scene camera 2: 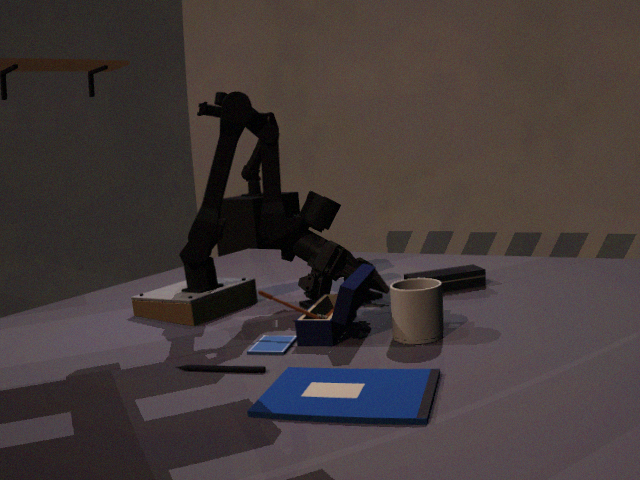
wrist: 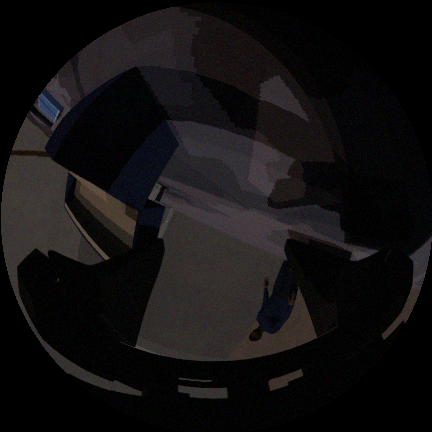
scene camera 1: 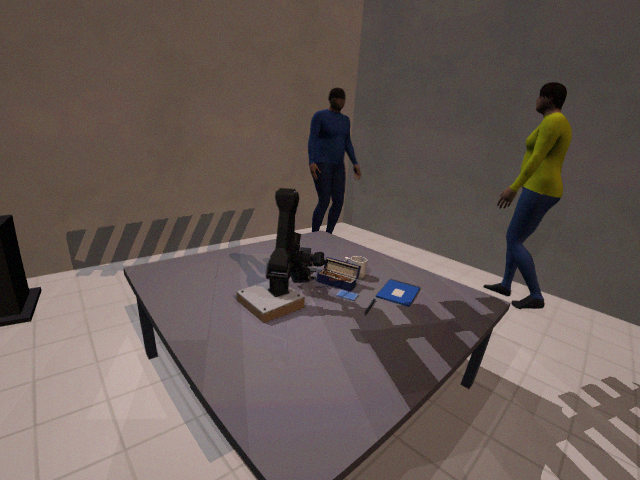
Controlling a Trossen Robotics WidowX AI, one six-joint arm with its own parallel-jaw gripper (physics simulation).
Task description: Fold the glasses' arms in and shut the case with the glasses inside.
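Where they show: gripper, fingertip midpoint: (scene camera 2: 380, 287) (wrist: 226, 245); arm's base, link origin: (scene camera 2: 202, 288) (scene camera 1: 278, 291).
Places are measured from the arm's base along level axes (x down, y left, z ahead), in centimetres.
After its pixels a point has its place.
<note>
The dark blue glasses case (scene camera 1: 336, 280) (scene camera 2: 315, 332) @(x 2.5, y -4.7, z 34.7 cm) stands open on the table, its lid (scene camera 2: 353, 294) @(x -3.5, y -1.8, z 40.5 cm) tilted back. In the wrist view the case (wrist: 110, 125) lies upper left, its inside largely hidden. Brown glasses (scene camera 1: 336, 277) @(x 1.3, y 3.5, z 31.4 cm) sit in the case; one arm (scene camera 2: 284, 303) (wrist: 30, 153) sticks up and out over the edge at the end nearer scene camera 2. The other arm's position is unclear. My gripper (scene camera 2: 383, 291) @(x 0.7, y 17.2, z 31.3 cm) (wrist: 226, 245) @(x 0.7, y 17.2, z 31.3 cm) is open and empty, low by the far end of the case and partly behind the lid in scene camera 2.
A beige mug (scene camera 1: 359, 267) (scene camera 2: 416, 312) stands behind the lid. A blue card (scene camera 1: 346, 295) @(x 4.3, y -8.5, z 27.7 cm) (scene camera 2: 272, 344) @(x 4.3, y -8.5, z 28.8 cm) (wrist: 50, 106), a dark pen (scene camera 1: 370, 306) @(x 3.9, y -20.8, z 29.8 cm) (scene camera 2: 224, 368) @(x 4.1, y -20.3, z 31.1 cm) and a blue notebook (scene camera 1: 408, 290) @(x 4.0, y -18.9, z 55.9 cm) (scene camera 2: 385, 395) @(x 4.0, y -16.3, z 56.4 cm) lie nearby. A long black box (scene camera 2: 462, 279) @(x 2.7, y 35.3, z 38.7 cm) lies beyond the mug.
</note>
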